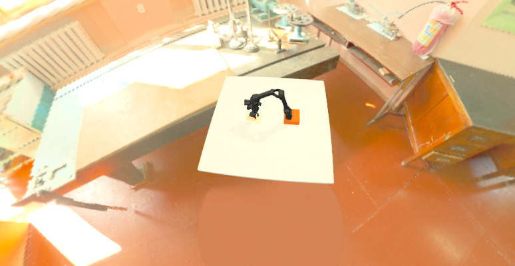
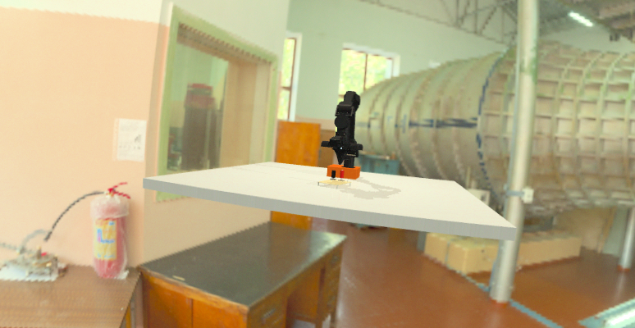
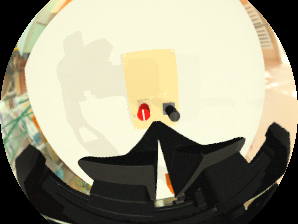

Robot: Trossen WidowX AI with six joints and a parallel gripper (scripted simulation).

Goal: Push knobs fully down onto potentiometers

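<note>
Now: gripper tip 40 mm above the red knob and 10 mm to the right of it. The rest, counted from my gripper tip: black knob 50 mm below, 30 mm to the right, 10 mm behind.
</note>
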